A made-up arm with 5 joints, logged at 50 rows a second.
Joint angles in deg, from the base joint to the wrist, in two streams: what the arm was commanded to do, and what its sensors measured. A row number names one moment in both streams.
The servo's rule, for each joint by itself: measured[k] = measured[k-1] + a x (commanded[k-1-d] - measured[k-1]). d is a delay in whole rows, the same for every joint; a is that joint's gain. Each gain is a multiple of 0.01, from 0.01 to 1. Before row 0 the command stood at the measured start. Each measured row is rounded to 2 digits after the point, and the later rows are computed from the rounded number. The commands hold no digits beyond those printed.
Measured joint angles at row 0:
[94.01 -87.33 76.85 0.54 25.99]
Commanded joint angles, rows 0 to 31:
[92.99 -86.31 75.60 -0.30 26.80]
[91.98 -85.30 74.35 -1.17 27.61]
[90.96 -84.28 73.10 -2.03 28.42]
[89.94 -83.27 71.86 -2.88 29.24]
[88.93 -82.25 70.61 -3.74 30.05]
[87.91 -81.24 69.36 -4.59 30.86]
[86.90 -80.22 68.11 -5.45 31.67]
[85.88 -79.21 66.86 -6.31 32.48]
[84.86 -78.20 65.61 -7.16 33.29]
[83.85 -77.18 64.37 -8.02 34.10]
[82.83 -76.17 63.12 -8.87 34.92]
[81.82 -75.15 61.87 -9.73 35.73]
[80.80 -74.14 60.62 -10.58 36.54]
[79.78 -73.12 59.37 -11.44 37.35]
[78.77 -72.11 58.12 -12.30 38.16]
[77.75 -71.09 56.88 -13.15 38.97]
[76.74 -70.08 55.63 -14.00 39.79]
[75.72 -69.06 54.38 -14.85 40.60]
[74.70 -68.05 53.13 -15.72 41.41]
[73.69 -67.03 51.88 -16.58 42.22]
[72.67 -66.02 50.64 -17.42 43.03]
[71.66 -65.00 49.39 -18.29 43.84]
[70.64 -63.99 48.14 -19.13 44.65]
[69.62 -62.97 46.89 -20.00 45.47]
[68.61 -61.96 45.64 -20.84 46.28]
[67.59 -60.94 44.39 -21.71 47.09]
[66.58 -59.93 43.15 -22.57 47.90]
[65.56 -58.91 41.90 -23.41 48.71]
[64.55 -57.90 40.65 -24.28 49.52]
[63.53 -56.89 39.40 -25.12 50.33]
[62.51 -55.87 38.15 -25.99 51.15]
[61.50 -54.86 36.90 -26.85 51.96]
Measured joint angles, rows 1 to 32:
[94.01 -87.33 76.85 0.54 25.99]
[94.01 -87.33 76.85 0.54 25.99]
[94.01 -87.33 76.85 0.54 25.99]
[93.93 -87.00 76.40 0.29 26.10]
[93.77 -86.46 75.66 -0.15 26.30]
[93.55 -85.76 74.74 -0.71 26.58]
[93.26 -84.96 73.70 -1.36 26.93]
[92.91 -84.09 72.59 -2.07 27.34]
[92.51 -83.18 71.43 -2.83 27.80]
[92.06 -82.23 70.23 -3.62 28.30]
[91.57 -81.26 69.02 -4.43 28.84]
[91.03 -80.28 67.79 -5.25 29.42]
[90.46 -79.29 66.56 -6.08 30.03]
[89.85 -78.29 65.32 -6.92 30.67]
[89.21 -77.29 64.08 -7.76 31.33]
[88.54 -76.28 62.83 -8.61 32.01]
[87.84 -75.27 61.58 -9.46 32.70]
[87.11 -74.26 60.33 -10.31 33.41]
[86.36 -73.25 59.09 -11.16 34.13]
[85.59 -72.24 57.84 -12.01 34.87]
[84.80 -71.22 56.59 -12.86 35.61]
[83.99 -70.21 55.34 -13.72 36.36]
[83.17 -69.19 54.09 -14.58 37.12]
[82.33 -68.18 52.85 -15.43 37.89]
[81.48 -67.16 51.60 -16.29 38.66]
[80.61 -66.15 50.35 -17.14 39.44]
[79.73 -65.13 49.10 -18.00 40.22]
[78.84 -64.12 47.85 -18.85 41.01]
[77.94 -63.10 46.60 -19.71 41.80]
[77.03 -62.09 45.36 -20.57 42.59]
[76.11 -61.07 44.11 -21.42 43.39]
[75.19 -60.06 42.86 -22.28 44.19]
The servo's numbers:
d 3
a 0.08 0.32 0.36 0.30 0.13

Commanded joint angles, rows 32 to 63:
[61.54 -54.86 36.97 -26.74 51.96]
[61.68 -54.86 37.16 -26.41 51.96]
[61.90 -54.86 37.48 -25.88 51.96]
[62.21 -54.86 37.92 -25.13 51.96]
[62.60 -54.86 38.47 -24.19 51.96]
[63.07 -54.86 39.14 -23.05 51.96]
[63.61 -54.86 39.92 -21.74 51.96]
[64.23 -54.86 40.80 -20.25 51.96]
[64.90 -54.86 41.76 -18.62 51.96]
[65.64 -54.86 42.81 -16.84 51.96]
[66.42 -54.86 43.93 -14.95 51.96]
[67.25 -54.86 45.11 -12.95 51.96]
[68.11 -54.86 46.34 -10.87 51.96]
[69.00 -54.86 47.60 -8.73 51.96]
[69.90 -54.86 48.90 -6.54 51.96]
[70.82 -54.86 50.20 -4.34 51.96]
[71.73 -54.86 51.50 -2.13 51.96]
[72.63 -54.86 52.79 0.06 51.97]
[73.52 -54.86 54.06 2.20 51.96]
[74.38 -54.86 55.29 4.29 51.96]
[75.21 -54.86 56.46 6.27 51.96]
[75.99 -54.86 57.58 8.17 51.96]
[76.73 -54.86 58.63 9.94 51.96]
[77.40 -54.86 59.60 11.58 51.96]
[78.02 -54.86 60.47 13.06 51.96]
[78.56 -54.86 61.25 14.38 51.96]
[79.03 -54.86 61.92 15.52 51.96]
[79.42 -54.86 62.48 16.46 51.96]
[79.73 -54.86 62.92 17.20 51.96]
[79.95 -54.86 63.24 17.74 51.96]
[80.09 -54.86 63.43 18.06 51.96]
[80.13 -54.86 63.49 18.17 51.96]
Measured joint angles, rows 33 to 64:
[74.26 -59.05 41.61 -23.13 44.99]
[73.32 -58.03 40.36 -23.99 45.79]
[72.37 -57.02 39.11 -24.85 46.59]
[71.50 -56.33 38.34 -25.42 47.29]
[70.71 -55.86 37.92 -25.72 47.90]
[70.01 -55.54 37.76 -25.77 48.43]
[69.39 -55.32 37.82 -25.58 48.89]
[68.85 -55.17 38.05 -25.16 49.29]
[68.39 -55.07 38.44 -24.53 49.64]
[68.01 -55.00 38.97 -23.69 49.94]
[67.71 -54.96 39.63 -22.66 50.20]
[67.49 -54.93 40.40 -21.45 50.43]
[67.34 -54.91 41.27 -20.07 50.63]
[67.27 -54.89 42.23 -18.53 50.80]
[67.27 -54.88 43.27 -16.86 50.95]
[67.34 -54.87 44.38 -15.06 51.08]
[67.47 -54.87 45.54 -13.16 51.19]
[67.66 -54.87 46.75 -11.17 51.29]
[67.91 -54.87 47.99 -9.12 51.38]
[68.22 -54.87 49.25 -7.02 51.46]
[68.57 -54.87 50.52 -4.90 51.53]
[68.97 -54.87 51.79 -2.77 51.59]
[69.40 -54.87 53.05 -0.65 51.64]
[69.86 -54.87 54.28 1.43 51.68]
[70.35 -54.87 55.47 3.45 51.72]
[70.86 -54.87 56.61 5.40 51.75]
[71.38 -54.87 57.69 7.25 51.78]
[71.91 -54.87 58.69 8.99 51.80]
[72.44 -54.87 59.61 10.61 51.82]
[72.97 -54.87 60.44 12.08 51.84]
[73.49 -54.87 61.17 13.39 51.86]
[73.99 -54.87 61.80 14.53 51.87]

